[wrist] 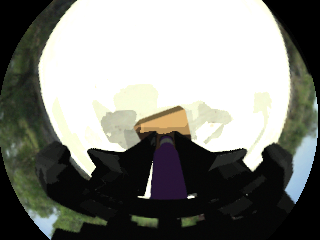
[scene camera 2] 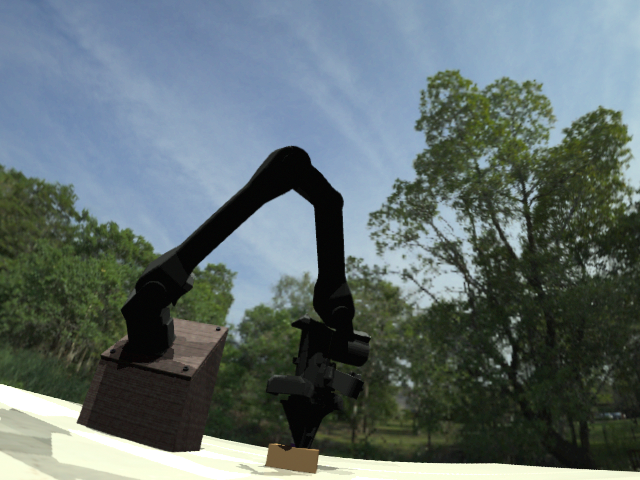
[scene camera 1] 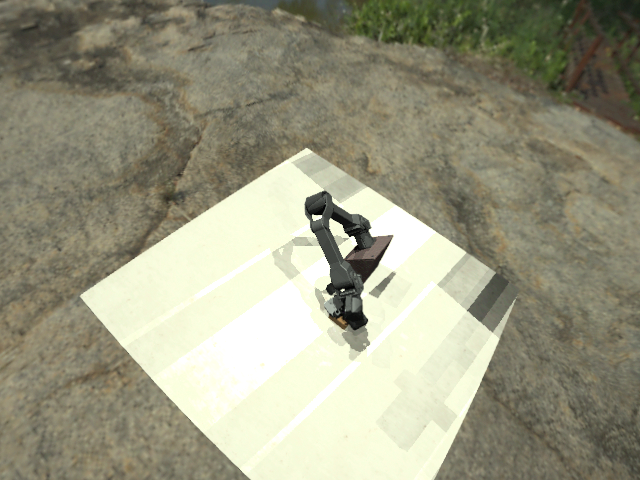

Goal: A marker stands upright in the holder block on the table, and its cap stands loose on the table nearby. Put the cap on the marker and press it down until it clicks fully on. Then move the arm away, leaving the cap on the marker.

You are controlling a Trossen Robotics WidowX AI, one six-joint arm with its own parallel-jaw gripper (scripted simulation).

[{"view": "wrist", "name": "my gripper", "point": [165, 134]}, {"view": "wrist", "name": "purple cap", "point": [167, 182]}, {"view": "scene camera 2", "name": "my gripper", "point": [302, 448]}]
